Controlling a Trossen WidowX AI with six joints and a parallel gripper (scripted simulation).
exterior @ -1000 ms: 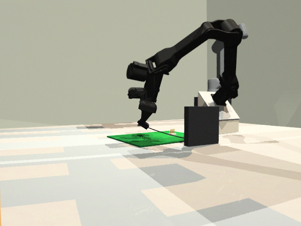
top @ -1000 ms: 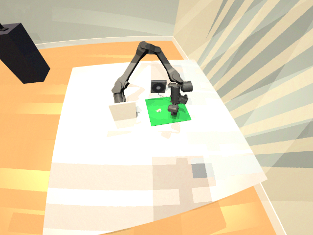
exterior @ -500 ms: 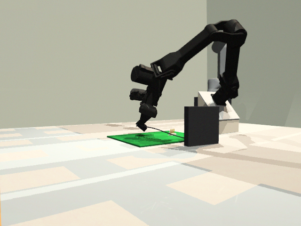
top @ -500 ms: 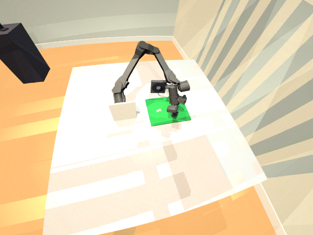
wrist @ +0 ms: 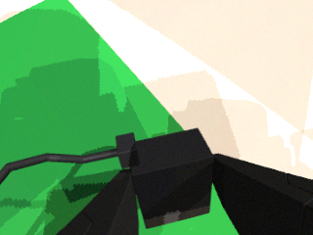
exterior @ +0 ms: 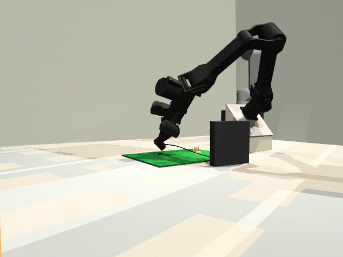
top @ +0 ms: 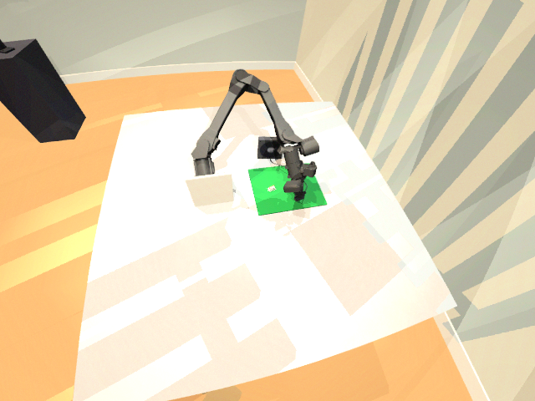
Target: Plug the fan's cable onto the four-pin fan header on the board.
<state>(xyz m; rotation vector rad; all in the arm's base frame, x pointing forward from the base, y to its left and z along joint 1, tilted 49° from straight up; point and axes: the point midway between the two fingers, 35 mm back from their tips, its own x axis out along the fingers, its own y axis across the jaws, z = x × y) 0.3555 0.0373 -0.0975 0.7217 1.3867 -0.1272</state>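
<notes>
The four-pin header is 110 mm behind my gripper tip, 70 mm to the left of it and 40 mm below it. From my gripper tip the other things lie so: black fan 260 mm to the left, 80 mm behind, 20 mm above; then black plug 10 mm below, 10 mm behind.
</notes>
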